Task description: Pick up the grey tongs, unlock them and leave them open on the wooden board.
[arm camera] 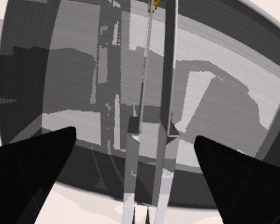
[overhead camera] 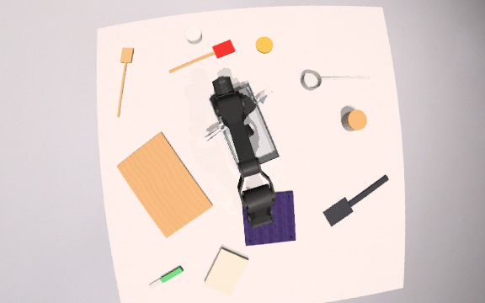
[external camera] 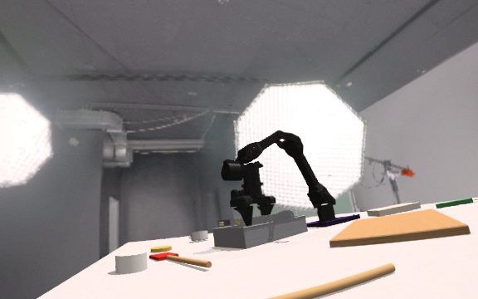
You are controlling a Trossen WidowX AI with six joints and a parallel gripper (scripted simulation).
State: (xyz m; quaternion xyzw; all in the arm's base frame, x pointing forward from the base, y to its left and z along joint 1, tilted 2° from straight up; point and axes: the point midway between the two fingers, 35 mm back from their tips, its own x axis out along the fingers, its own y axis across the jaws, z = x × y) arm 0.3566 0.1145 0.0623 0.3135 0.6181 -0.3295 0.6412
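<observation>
Right now the grey roasting tin is 40 mm to the right of my gripper tip, 30 mm behind it and 20 mm below it. From my gripper tip the other things lie so: red-headed spatula 260 mm ahead, 110 mm to the left, 40 mm below; yellow puck 320 mm ahead, 110 mm to the right, 40 mm below; yellow slider 70 mm to the right, 50 mm ahead, 20 mm above.
</observation>
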